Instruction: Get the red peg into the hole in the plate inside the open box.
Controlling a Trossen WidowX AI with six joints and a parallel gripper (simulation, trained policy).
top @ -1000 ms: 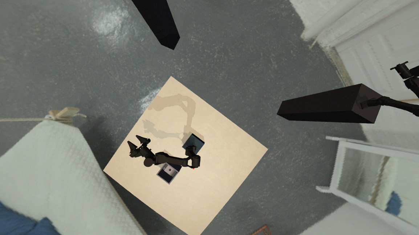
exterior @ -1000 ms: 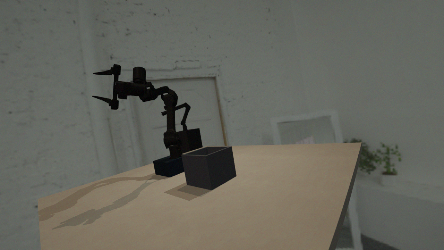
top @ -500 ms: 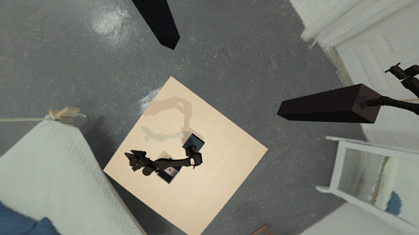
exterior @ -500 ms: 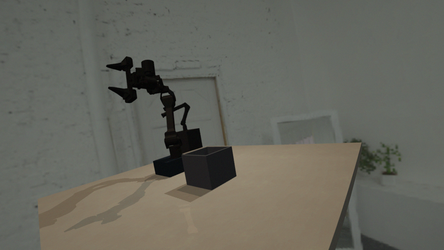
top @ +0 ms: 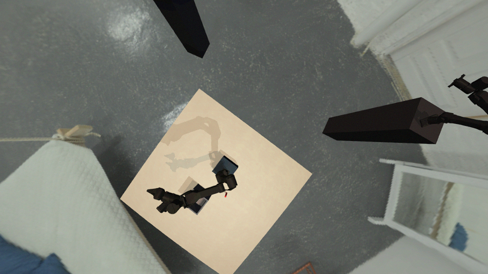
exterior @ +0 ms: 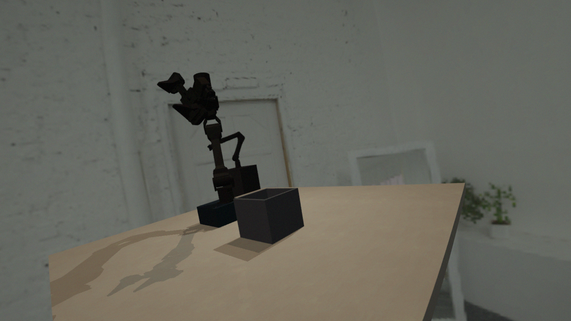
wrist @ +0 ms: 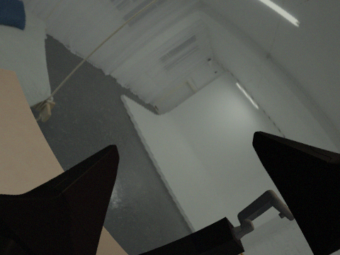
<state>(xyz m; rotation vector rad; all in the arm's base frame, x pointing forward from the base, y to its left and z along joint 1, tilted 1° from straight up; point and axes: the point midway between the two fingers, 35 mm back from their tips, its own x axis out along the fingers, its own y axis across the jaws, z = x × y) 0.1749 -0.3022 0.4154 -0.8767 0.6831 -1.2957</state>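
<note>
My gripper tip is 44 cm to the right of the red peg and 45 cm above it. Round my gripper tip: plate 13 cm ahead, 23 cm to the left, 45 cm below.
</note>
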